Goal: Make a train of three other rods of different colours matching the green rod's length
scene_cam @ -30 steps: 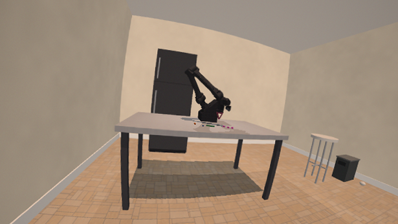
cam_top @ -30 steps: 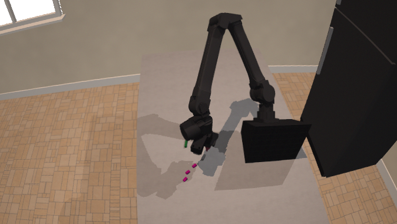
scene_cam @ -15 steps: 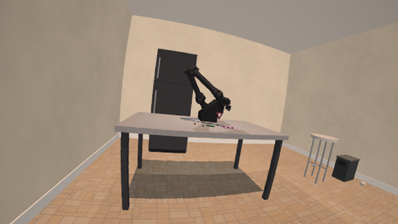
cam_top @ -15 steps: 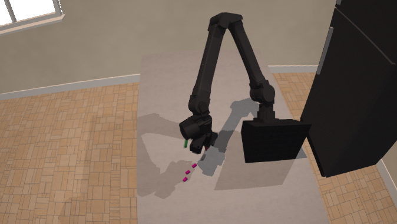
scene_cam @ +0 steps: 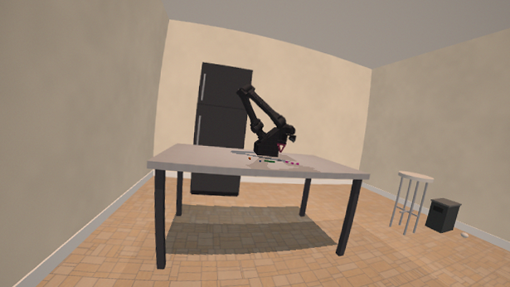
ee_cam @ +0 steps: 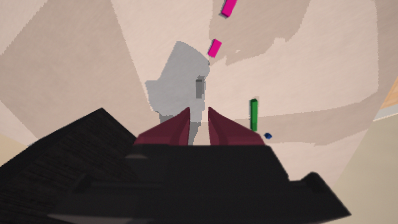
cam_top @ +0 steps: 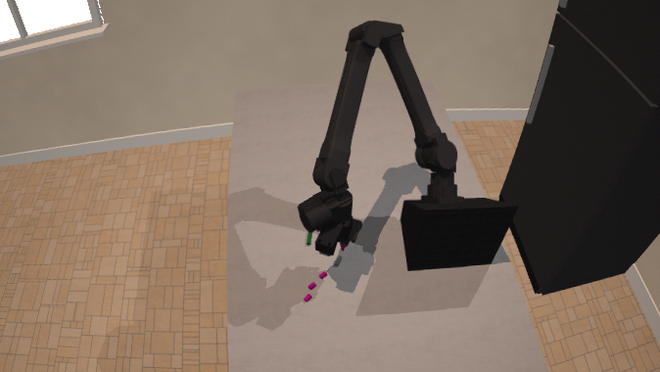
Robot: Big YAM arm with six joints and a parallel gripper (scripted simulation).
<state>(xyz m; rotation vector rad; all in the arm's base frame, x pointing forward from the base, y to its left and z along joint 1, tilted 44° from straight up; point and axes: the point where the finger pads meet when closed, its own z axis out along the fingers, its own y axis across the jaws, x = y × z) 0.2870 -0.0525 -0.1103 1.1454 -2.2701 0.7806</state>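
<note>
The grey rod lies 70 mm below my hand. Also, from my hand: blue rod (70 mm ahead, 190 mm to the right, 70 mm below); green rod (60 mm ahead, 110 mm to the right, 70 mm below); orange rod (10 mm behind, 250 mm to the right, 70 mm below).
</note>
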